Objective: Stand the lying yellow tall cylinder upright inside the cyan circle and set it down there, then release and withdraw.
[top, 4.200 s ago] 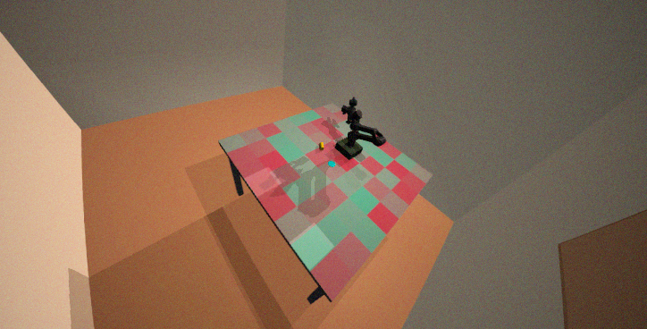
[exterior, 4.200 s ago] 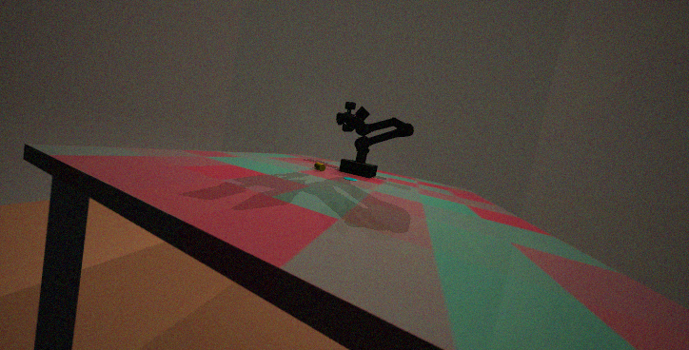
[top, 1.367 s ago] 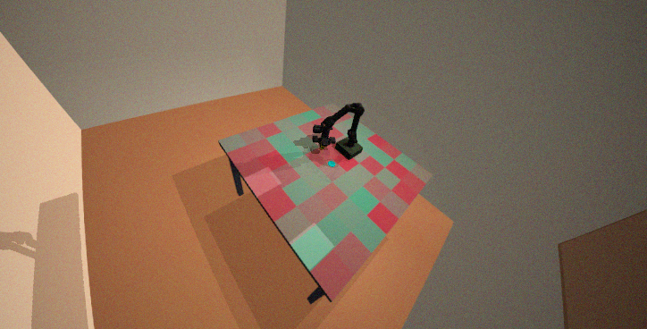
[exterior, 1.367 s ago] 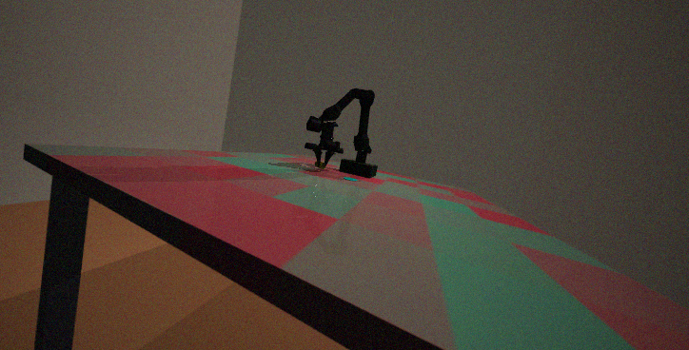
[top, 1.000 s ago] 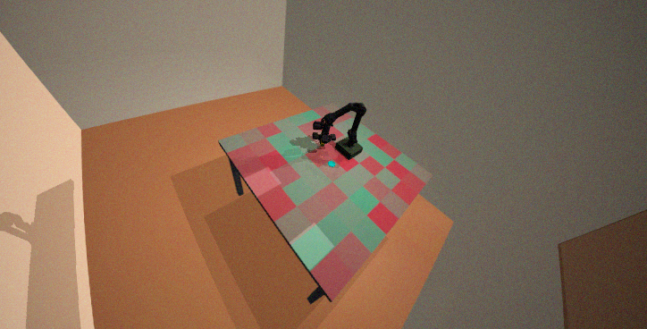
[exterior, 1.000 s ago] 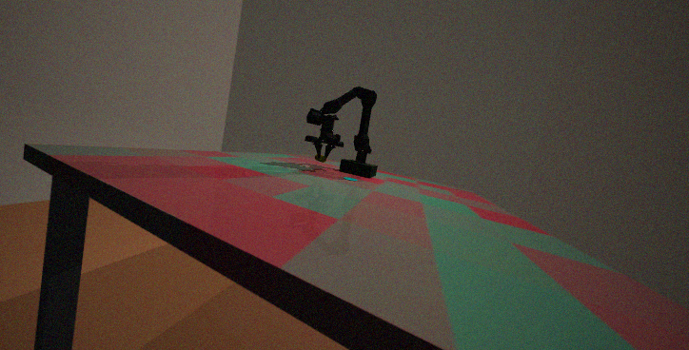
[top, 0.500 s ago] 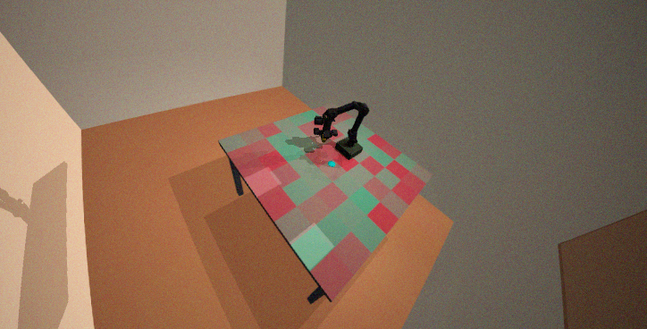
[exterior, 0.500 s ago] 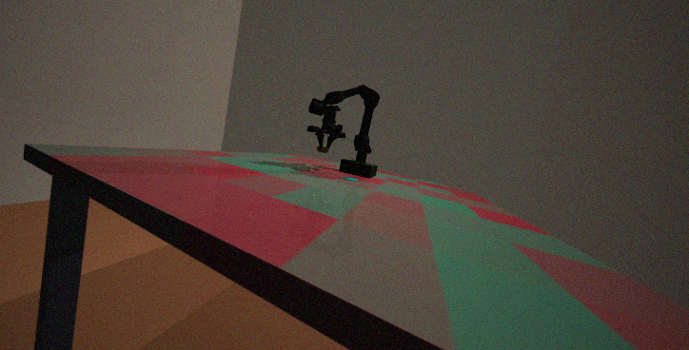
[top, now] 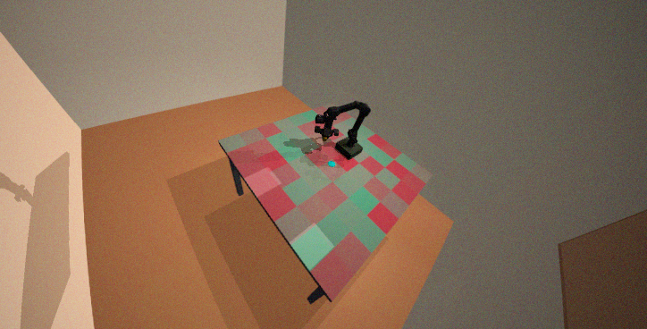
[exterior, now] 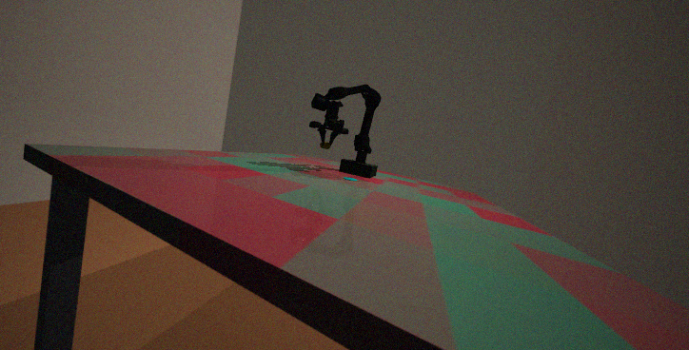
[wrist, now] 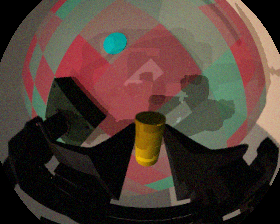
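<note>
The yellow tall cylinder is 20 mm behind my gripper tip and 10 mm to the right of it. Also, from my gripper tip: cyan circle (60 mm ahead, 160 mm to the left, 120 mm below).
</note>
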